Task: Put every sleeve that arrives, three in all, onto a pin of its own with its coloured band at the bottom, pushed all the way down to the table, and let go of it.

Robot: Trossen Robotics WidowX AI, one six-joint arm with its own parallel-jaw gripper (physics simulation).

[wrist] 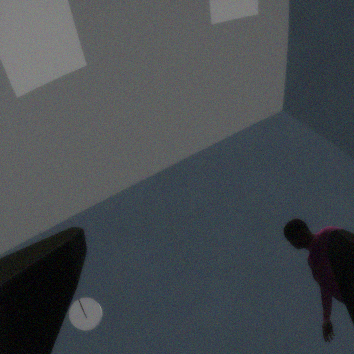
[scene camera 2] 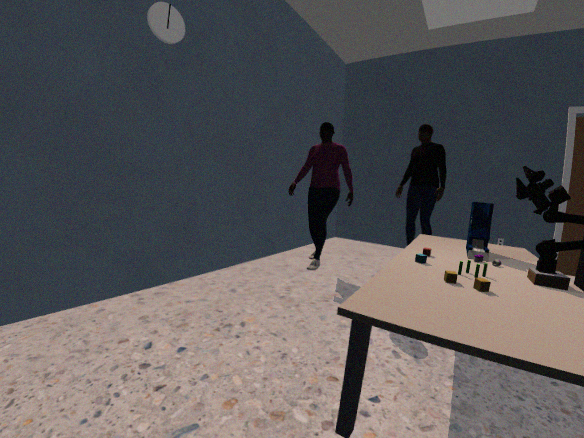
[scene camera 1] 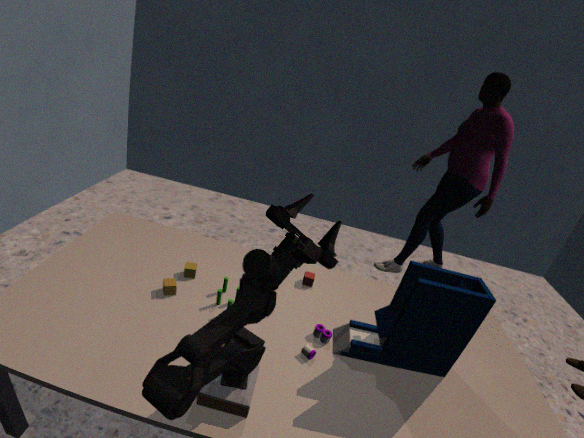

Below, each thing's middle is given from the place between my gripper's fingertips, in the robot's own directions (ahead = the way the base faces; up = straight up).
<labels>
My gripper is now 47 cm above the chute tray (scene camera 1: 358, 340), 24 cm to the left of it and 9 cm short of it.
</labels>
